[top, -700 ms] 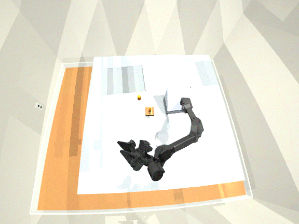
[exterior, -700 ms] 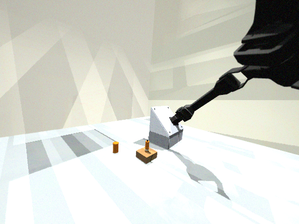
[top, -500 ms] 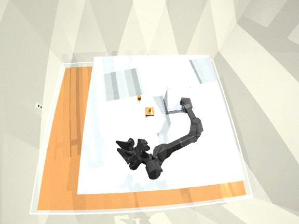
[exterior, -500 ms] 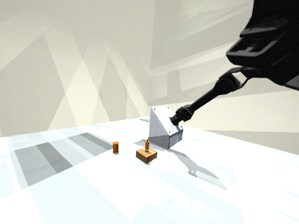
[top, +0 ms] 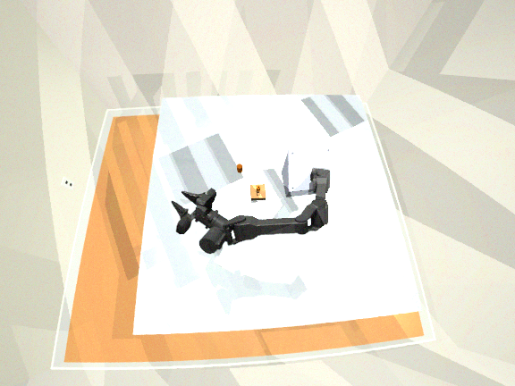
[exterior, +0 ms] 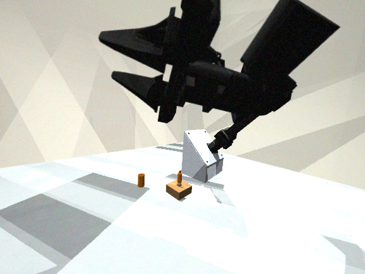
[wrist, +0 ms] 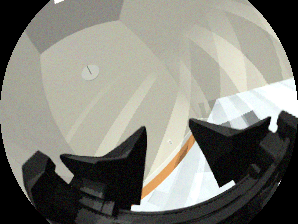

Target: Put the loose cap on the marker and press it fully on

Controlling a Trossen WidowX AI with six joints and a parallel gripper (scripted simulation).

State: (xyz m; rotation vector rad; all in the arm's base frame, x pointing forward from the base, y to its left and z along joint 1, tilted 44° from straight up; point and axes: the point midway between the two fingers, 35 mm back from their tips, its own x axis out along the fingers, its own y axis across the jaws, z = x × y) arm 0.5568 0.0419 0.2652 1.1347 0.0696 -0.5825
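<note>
Right now my gripper tip is 19 cm past the orange cap, 29 cm to the left of it and 34 cm above it.
</note>
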